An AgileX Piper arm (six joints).
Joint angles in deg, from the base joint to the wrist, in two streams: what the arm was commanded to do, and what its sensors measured. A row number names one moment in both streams.
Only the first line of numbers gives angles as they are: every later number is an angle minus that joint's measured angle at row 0.
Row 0, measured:
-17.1 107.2 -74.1 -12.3 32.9 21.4
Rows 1 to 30, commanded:
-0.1 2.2 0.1 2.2 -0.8 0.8
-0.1 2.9 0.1 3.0 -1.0 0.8
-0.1 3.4 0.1 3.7 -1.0 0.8
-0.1 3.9 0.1 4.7 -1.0 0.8
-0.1 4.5 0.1 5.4 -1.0 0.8
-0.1 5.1 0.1 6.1 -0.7 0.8
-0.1 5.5 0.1 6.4 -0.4 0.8
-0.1 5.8 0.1 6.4 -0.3 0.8
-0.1 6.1 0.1 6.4 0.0 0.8
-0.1 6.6 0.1 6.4 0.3 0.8
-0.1 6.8 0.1 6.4 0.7 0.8
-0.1 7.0 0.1 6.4 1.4 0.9
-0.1 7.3 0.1 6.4 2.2 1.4
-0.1 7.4 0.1 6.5 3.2 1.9
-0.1 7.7 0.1 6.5 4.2 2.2
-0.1 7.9 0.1 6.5 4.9 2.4
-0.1 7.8 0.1 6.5 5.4 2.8
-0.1 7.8 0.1 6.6 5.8 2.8
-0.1 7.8 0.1 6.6 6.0 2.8
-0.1 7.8 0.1 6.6 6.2 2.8
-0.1 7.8 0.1 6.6 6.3 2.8
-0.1 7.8 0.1 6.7 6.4 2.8
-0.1 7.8 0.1 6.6 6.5 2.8
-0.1 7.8 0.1 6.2 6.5 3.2
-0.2 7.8 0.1 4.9 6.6 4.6
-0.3 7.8 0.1 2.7 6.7 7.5
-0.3 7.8 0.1 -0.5 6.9 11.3
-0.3 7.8 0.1 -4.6 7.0 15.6
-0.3 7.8 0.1 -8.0 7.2 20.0
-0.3 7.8 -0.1 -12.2 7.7 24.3
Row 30, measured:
0.0 7.8 0.0 0.9 5.7 10.0
